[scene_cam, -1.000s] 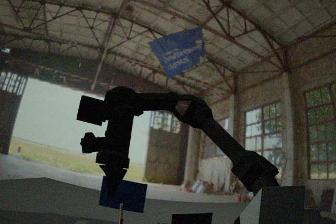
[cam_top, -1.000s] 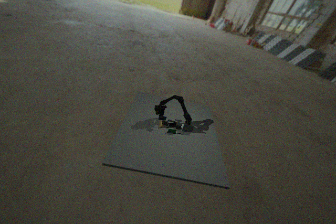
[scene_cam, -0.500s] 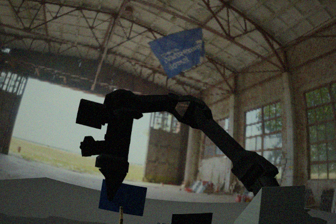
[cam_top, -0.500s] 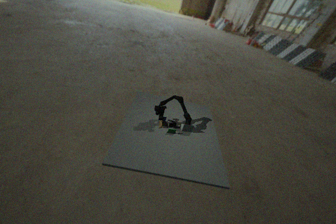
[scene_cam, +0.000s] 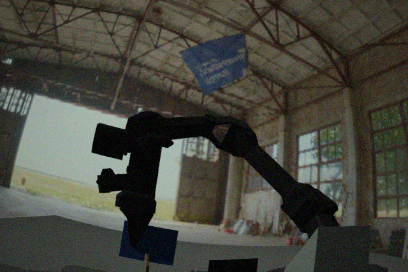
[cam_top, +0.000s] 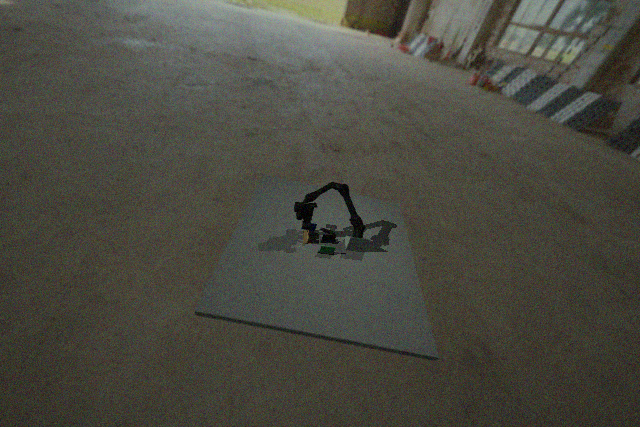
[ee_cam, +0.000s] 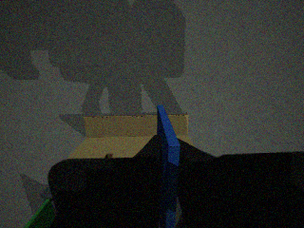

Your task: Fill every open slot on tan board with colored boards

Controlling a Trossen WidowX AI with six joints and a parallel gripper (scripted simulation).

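My gripper tip is now 3 cm past the blue board. Also, from my gripper tip: green board 17 cm behind, 15 cm to the left, 4 cm below; tan board 4 cm below, 3 cm behind, 2 cm to the left; dark flat piece 18 cm behind, 4 cm to the left, 4 cm below.
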